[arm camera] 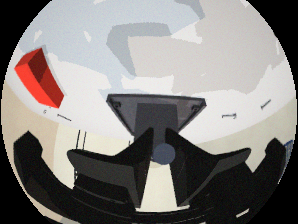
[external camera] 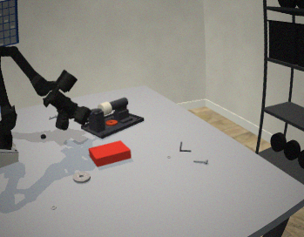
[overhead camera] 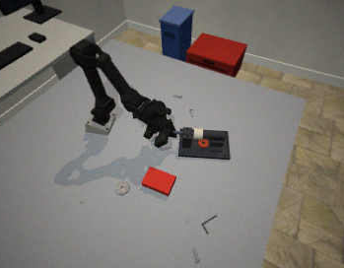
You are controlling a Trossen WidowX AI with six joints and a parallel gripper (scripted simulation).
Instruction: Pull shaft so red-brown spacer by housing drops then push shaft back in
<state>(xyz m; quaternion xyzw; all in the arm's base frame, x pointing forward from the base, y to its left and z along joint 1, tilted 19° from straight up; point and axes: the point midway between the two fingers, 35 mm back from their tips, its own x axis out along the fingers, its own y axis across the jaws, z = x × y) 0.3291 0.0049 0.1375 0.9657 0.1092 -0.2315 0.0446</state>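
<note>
Right now the shaft is 9 cm ahead of my hand and 2 cm to the left of it. The rest, counted from my hand: red-brown spacer: 14 cm ahead, 7 cm below, 4 cm to the left; then fixture: 14 cm ahead, 4 cm to the left, 3 cm below; then cream spacer: 12 cm ahead, 3 cm to the left.
</note>
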